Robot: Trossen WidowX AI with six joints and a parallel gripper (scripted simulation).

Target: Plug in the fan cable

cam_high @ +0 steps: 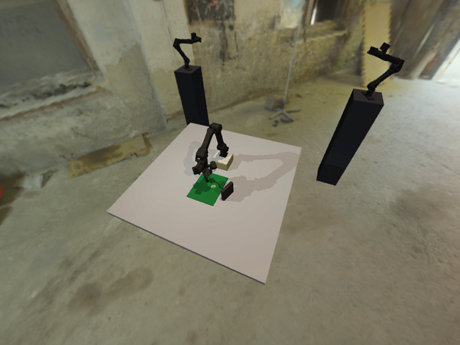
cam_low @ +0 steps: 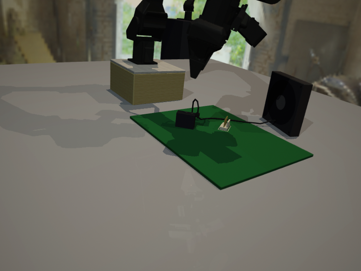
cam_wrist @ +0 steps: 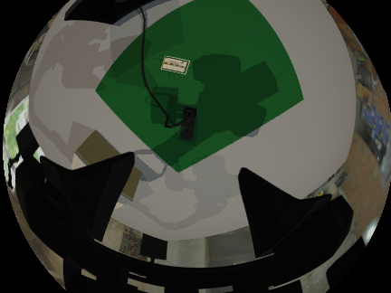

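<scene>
The black fan plug is 1 cm behind my gripper tip, 1 cm to the right of it and 10 cm below it. From my gripper tip the other things lie so: four-pin header (3 cm ahead, 7 cm to the left, 12 cm below); green board (4 cm ahead, 3 cm to the left, 13 cm below); black fan (6 cm ahead, 21 cm to the left, 6 cm below).
</scene>
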